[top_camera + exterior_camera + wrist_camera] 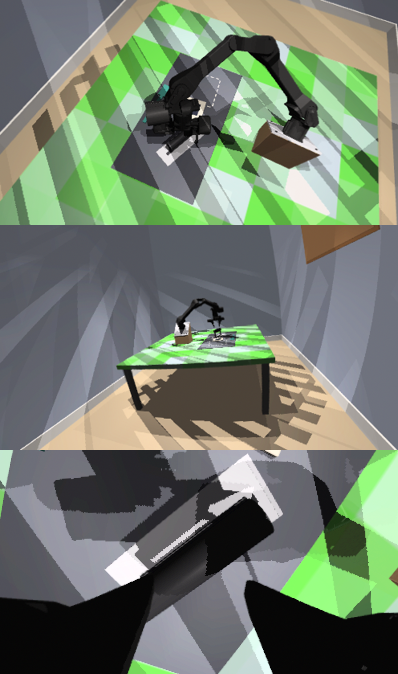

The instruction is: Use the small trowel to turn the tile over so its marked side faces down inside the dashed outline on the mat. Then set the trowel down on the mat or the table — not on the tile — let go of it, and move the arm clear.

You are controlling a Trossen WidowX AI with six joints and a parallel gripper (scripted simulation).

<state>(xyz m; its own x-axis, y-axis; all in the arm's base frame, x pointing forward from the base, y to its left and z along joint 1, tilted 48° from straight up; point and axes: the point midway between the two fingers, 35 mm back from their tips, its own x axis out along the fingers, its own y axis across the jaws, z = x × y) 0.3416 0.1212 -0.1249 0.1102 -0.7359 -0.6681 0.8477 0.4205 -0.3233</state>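
Now: gripper tip 13 cm above the dark mat, 11 cm to the left of it and 6 cm short of it. Round my gripper tip: teal trowel: 20 cm ahead, 12 cm to the right, 10 cm below; cream tile: 16 cm to the right, 10 cm below, 5 cm ahead.
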